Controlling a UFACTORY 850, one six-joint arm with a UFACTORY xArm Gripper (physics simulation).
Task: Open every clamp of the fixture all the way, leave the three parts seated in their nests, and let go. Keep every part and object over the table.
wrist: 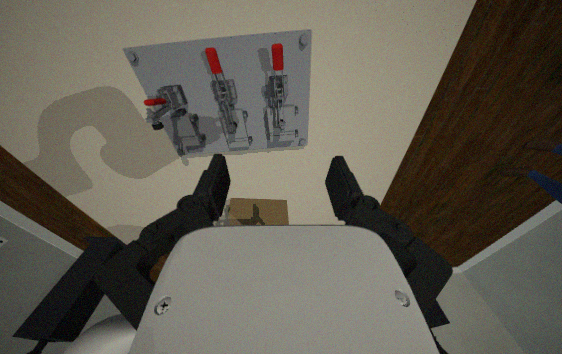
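The fixture plate (250, 55) lies beyond my fingertips in the wrist view, with three clamps. The left clamp (173, 97) has its red handle (155, 101) pointing left and its dark tip (157, 125) standing off to the left of its nest. The middle clamp (223, 92) and the right clamp (278, 87) have their red handles (213, 60) (277, 57) pointing toward the far edge, and their arms reach over their nests. The parts are too small and grey to tell from the nests. My gripper (278, 168) is open and empty, apart from the plate and every handle.
A brown block or box (270, 211) shows between the fingers, partly hidden by the gripper body. Dark wood (480, 115) flanks the pale surface on the right and at the lower left. Blue pieces (547, 185) show at the right edge. A broad shadow falls left of the plate.
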